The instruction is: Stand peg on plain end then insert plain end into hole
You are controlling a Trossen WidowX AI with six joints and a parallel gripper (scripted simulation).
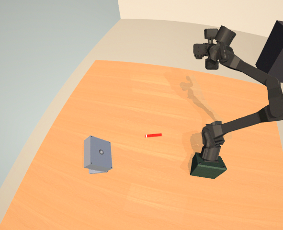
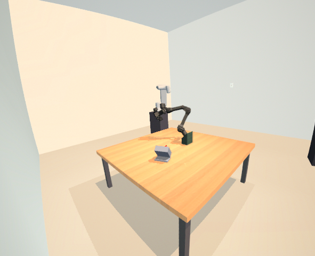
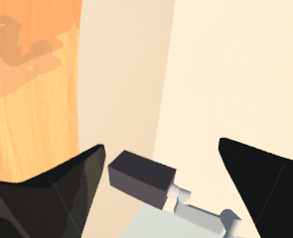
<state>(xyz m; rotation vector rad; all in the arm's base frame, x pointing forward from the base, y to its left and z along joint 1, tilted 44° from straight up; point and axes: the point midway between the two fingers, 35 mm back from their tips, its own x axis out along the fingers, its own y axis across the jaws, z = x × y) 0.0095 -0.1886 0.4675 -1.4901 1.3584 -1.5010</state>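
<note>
Right now the red peg is 350 mm to the left of my gripper tip, 280 mm below it and 280 mm ahead of it. Also, from my gripper tip: grey sloped panel (500 mm to the left, 490 mm ahead, 220 mm below).
</note>
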